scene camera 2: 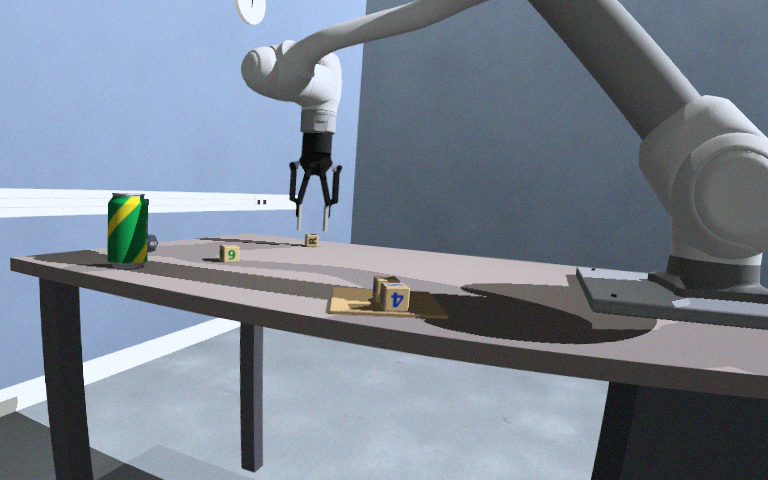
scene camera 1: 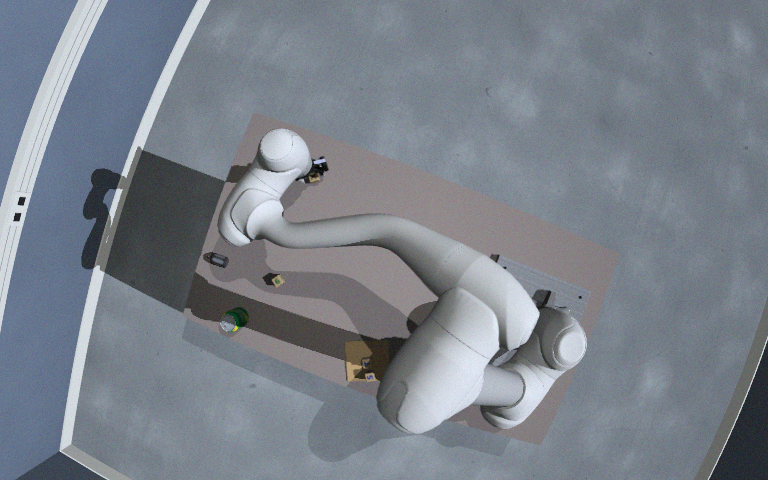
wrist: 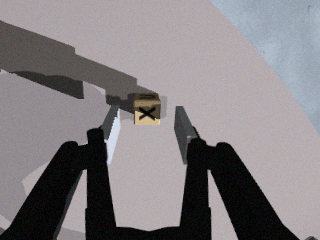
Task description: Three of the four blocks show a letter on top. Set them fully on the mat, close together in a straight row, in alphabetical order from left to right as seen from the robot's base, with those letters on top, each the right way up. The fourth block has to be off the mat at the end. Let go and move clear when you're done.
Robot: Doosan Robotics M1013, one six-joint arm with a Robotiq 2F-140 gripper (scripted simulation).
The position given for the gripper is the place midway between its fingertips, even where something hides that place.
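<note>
The gripper (scene camera 2: 312, 230) is visible, and the wrist view shows it too (wrist: 147, 117). A block (scene camera 2: 394, 297) can be seen, as can a block (wrist: 147, 107). A tan mat (scene camera 2: 345, 301) appears in scene camera 1 as well (scene camera 1: 378, 349), but in the wrist view the mat is out of frame.
</note>
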